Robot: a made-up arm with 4 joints.
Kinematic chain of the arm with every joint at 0, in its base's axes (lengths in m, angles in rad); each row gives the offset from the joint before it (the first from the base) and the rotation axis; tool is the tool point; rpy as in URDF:
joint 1: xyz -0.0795 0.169 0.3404 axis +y
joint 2: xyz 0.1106 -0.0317 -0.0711 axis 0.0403 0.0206 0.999
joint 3: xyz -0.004 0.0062 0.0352 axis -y
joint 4: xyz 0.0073 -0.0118 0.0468 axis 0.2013 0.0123 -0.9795
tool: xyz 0.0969 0.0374 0.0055 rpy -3.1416 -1.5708 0
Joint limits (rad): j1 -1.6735..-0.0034 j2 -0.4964..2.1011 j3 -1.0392..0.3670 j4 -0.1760..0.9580
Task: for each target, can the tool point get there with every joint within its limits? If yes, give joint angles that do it. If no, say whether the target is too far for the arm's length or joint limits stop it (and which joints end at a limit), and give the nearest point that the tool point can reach.
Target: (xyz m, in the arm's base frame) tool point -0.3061 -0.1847 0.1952
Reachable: no: too far | nearest point -0.1392 0.0532 0.4736 | short by 0.402 m
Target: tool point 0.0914 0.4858 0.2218
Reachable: no: too far | nearest point 0.0519 0.2524 0.2766 | short by 0.243 m
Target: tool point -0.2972 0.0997 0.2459
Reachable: no: joint limits stop it (at a limit: joint 1, joint 2, joint 3, joint 4) | nearest point -0.1356 0.1710 0.3793 | short by 0.221 m
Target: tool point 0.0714 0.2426 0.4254
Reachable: yes | joints -0.7277 1.5031 -0.4619 0.8087
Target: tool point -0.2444 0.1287 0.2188
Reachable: no: joint limits stop it (at a limit: joint 1, joint 2, joint 3, joint 4) | nearest point -0.1356 0.1710 0.3793 | short by 0.198 m
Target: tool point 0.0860 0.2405 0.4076
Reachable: yes | joints -0.6926 1.4851 -0.6126 0.8111
